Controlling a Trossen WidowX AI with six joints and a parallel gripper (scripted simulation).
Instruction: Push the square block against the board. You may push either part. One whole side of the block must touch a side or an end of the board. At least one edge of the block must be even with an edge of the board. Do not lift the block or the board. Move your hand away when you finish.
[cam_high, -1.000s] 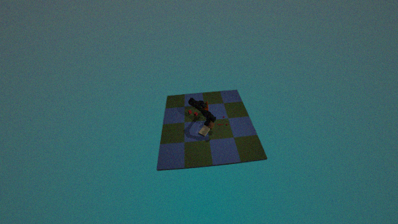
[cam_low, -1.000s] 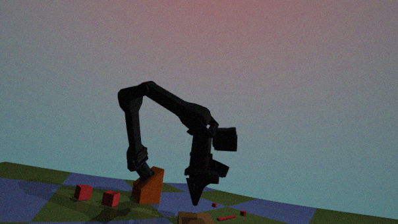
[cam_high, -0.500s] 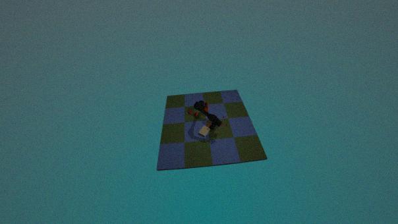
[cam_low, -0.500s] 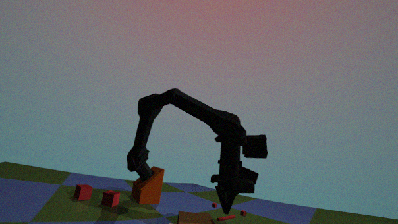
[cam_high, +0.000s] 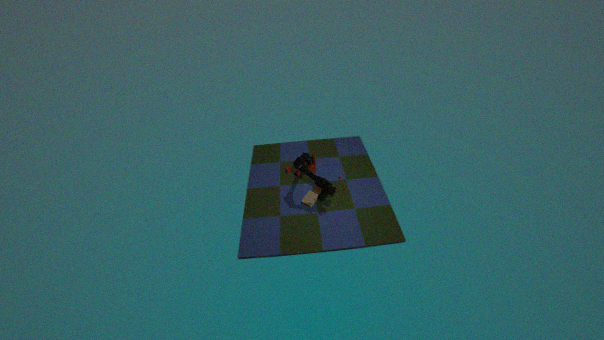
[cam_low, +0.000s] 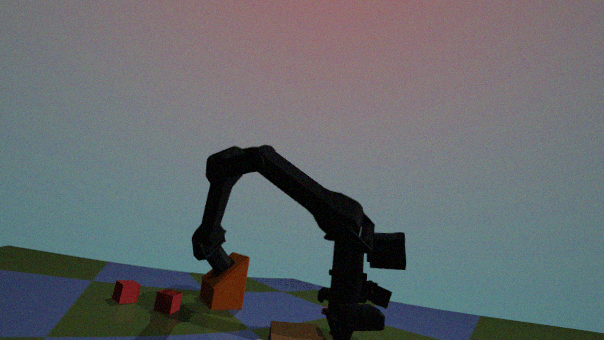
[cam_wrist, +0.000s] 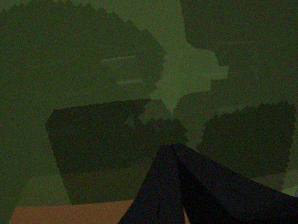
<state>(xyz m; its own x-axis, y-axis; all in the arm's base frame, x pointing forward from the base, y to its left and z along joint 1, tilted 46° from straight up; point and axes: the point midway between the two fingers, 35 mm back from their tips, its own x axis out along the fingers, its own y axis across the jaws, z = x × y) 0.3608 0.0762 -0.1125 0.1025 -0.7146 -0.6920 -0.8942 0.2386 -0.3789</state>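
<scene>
My gripper tip is 60 mm past the brown flat block, 50 mm to the left of it and 10 mm below it. The rest, counted from my gripper tip: tan flat block (40 mm ahead, 130 mm to the right, 10 mm above); thin red bar (90 mm behind, 90 mm to the left).
</scene>
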